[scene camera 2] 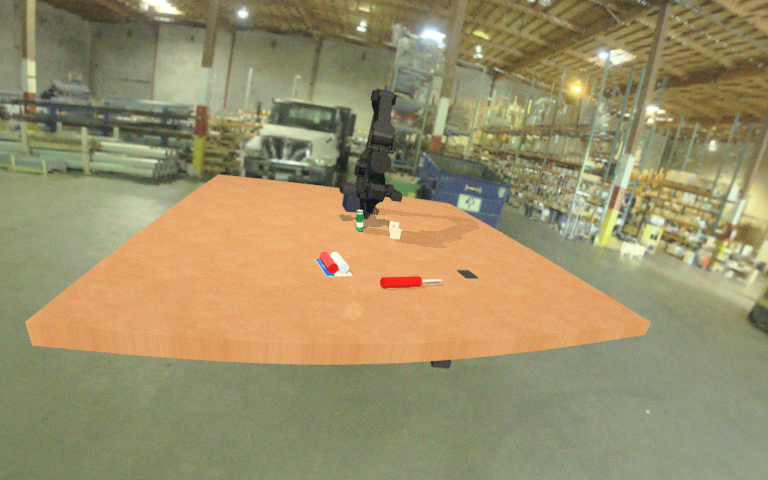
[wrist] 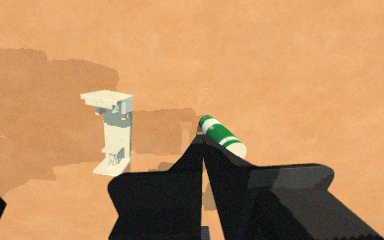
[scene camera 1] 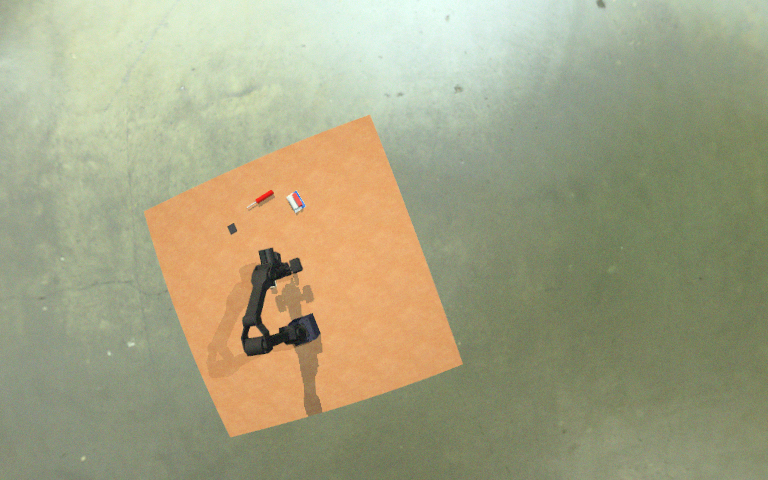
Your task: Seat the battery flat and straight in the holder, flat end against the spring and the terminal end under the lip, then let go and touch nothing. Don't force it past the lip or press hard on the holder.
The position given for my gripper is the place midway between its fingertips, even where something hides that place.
Note:
My gripper [scene camera 2: 365, 218] is shut, with nothing in its grasp.
My gripper also shows in the wrist view [wrist: 201, 138].

